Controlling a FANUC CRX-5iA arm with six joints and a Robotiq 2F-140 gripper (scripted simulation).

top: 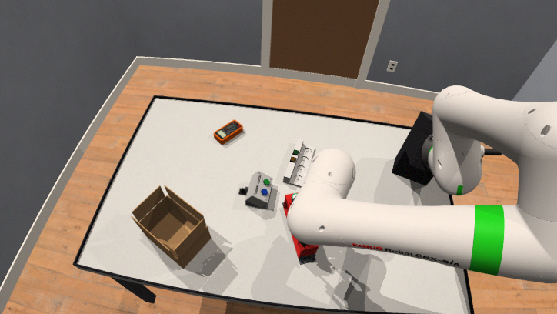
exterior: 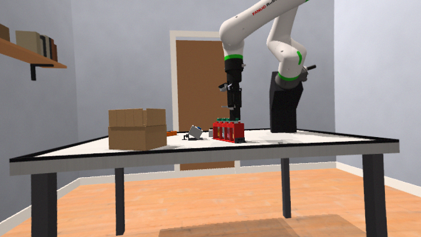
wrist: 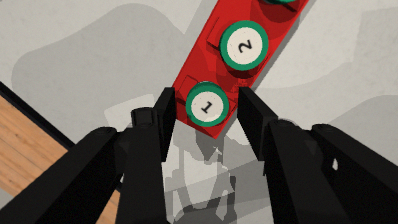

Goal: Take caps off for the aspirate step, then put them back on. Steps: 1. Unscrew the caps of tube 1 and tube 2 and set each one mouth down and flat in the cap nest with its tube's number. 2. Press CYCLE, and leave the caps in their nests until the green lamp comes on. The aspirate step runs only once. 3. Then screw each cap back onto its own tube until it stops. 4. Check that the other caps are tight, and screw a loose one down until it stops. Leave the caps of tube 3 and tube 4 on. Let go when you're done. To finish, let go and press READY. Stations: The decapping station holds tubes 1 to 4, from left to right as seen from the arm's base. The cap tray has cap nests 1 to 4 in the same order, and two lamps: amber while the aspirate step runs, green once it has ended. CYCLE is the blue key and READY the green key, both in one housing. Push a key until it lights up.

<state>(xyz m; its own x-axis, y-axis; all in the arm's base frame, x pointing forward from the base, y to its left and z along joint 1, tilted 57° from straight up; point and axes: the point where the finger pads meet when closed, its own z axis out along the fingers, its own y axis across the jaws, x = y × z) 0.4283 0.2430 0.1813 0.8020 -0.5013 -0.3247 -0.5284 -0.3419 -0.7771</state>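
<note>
Right now my hand is 3 cm above the cap 1. Round my hand: cap 2: 5 cm to the right, 3 cm below, 2 cm ahead; cap 3: 9 cm to the right, 5 cm ahead, 3 cm below; cap 4: 14 cm to the right, 7 cm ahead, 3 cm below.
</note>
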